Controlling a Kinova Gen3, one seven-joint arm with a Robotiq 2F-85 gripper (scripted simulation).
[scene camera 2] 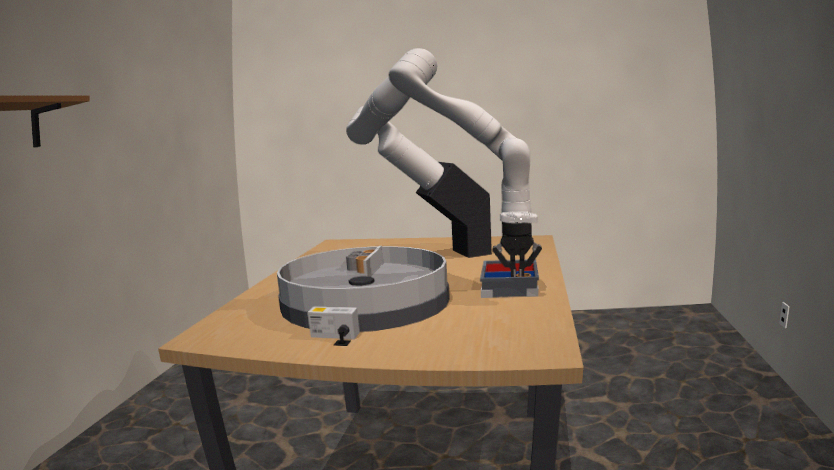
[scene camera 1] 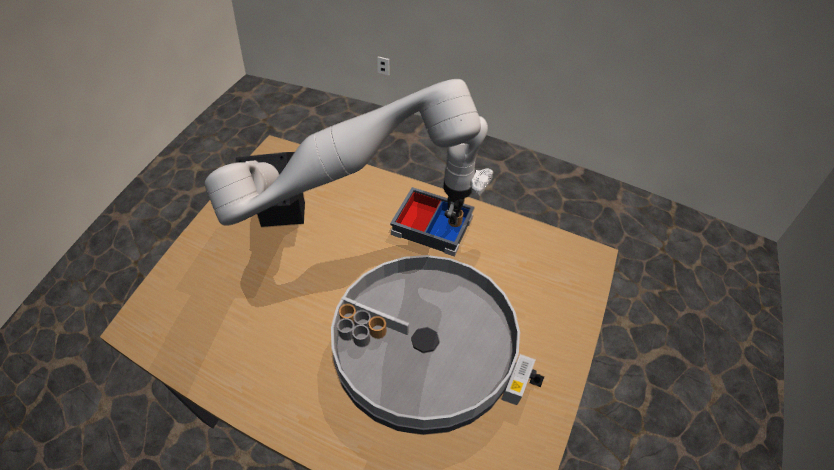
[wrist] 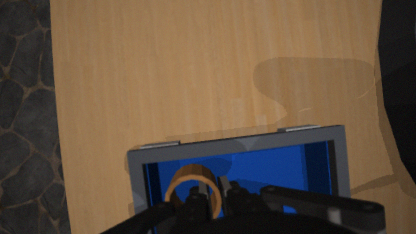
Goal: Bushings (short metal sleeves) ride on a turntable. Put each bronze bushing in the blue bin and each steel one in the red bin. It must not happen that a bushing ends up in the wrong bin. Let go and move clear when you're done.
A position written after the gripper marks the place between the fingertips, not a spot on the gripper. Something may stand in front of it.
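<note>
The gripper (scene camera 2: 517, 282) appears in the wrist view (wrist: 213, 190) as well. With it in the scene is a two-part bin (scene camera 1: 422, 212), which can also be seen in scene camera 2 (scene camera 2: 504, 285) and in the wrist view (wrist: 320, 165).
</note>
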